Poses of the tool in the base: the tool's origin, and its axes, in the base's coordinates. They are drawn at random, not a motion.
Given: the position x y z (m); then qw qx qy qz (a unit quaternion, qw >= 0).
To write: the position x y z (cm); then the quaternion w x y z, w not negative. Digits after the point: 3 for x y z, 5 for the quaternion.
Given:
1: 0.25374 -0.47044 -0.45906 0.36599 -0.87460 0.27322 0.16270
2: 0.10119 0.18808 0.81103 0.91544 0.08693 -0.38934 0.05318
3: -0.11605 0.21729 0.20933 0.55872 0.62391 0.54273 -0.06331
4: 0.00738 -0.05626 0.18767 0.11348 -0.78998 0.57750 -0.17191
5: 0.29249 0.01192 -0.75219 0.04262 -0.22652 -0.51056 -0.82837
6: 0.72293 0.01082 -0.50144 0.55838 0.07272 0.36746 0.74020
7: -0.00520 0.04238 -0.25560 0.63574 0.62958 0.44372 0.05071
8: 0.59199 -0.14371 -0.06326 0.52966 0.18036 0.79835 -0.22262
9: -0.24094 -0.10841 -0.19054 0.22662 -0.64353 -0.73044 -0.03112
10: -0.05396 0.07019 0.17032 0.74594 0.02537 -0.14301 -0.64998
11: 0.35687 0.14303 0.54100 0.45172 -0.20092 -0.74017 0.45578
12: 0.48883 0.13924 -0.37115 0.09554 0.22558 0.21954 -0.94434
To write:
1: 25.374 -47.044 -45.906 0.36599 -0.87460 0.27322 0.16270
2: 10.119 18.808 81.103 0.91544 0.08693 -0.38934 0.05318
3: -11.605 21.729 20.933 0.55872 0.62391 0.54273 -0.06331
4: 0.738 -5.626 18.767 0.11348 -0.78998 0.57750 -0.17191
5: 29.249 1.192 -75.219 0.04262 -0.22652 -0.51056 -0.82837
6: 72.293 1.082 -50.144 0.55838 0.07272 0.36746 0.74020
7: -0.520 4.238 -25.560 0.63574 0.62958 0.44372 0.05071
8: 59.199 -14.371 -6.326 0.52966 0.18036 0.79835 -0.22262
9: -24.094 -10.841 -19.054 0.22662 -0.64353 -0.73044 -0.03112
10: -5.396 7.019 17.032 0.74594 0.02537 -0.14301 -0.64998
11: 35.687 14.303 54.100 0.45172 -0.20092 -0.74017 0.45578
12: 48.883 13.924 -37.115 0.09554 0.22558 0.21954 -0.94434
